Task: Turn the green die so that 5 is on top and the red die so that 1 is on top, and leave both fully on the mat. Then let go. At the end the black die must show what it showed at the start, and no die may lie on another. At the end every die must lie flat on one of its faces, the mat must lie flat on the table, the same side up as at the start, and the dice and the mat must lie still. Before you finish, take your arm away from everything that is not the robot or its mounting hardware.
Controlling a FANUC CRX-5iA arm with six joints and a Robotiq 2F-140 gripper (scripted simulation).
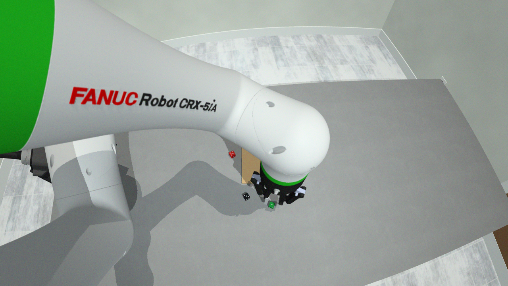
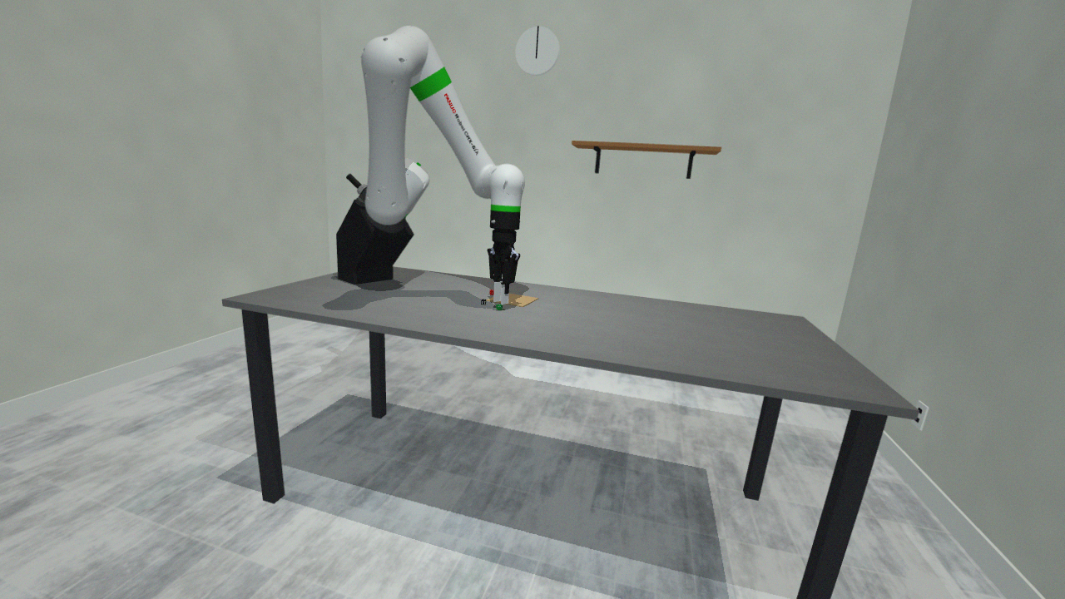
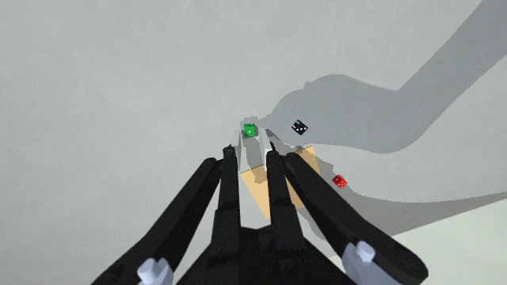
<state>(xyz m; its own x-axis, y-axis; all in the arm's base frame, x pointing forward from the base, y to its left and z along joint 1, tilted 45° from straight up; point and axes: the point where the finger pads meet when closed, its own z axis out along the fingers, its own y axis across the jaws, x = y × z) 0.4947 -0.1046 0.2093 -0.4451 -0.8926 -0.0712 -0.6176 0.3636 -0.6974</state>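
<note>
Now: hand 5 cm above the green die. From my hand the other things lie so: red die (19 cm to the left, 7 cm behind, 5 cm below); then tan mat (14 cm to the left, 5 cm below, 2 cm ahead); then black die (7 cm behind, 5 cm below, 4 cm to the left).
</note>
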